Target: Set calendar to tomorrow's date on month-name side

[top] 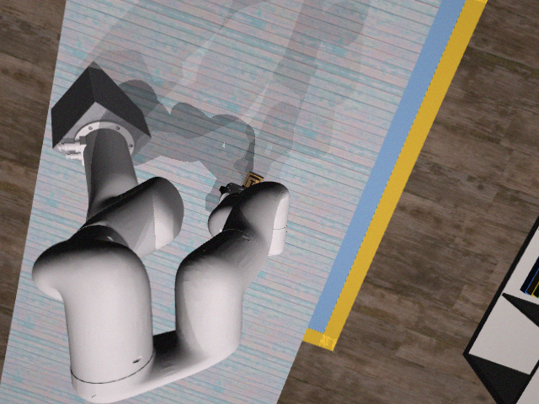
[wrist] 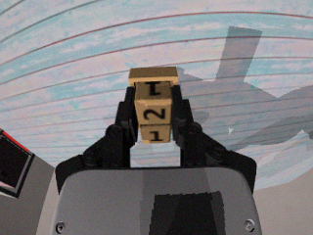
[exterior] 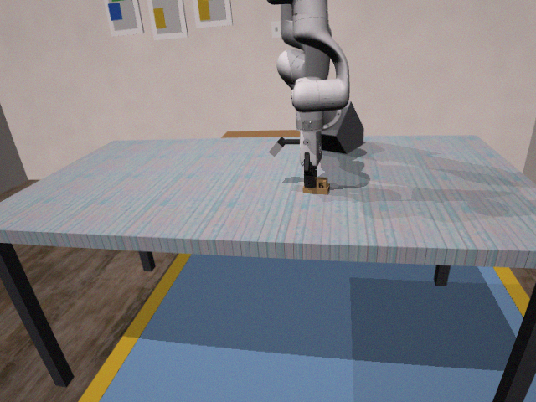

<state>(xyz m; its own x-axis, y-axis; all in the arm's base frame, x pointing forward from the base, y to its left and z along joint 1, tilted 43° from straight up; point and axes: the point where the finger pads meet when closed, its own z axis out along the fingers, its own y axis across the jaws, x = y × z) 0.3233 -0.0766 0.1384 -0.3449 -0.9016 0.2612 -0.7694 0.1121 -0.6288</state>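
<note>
Now: the wooden calendar tray 3 cm below my hand, 2 cm to the left of it and 1 cm ahead of it. The rest, counted from my hand: wooden digit cube: 3 cm to the left, 2 cm below, 1 cm ahead.
</note>
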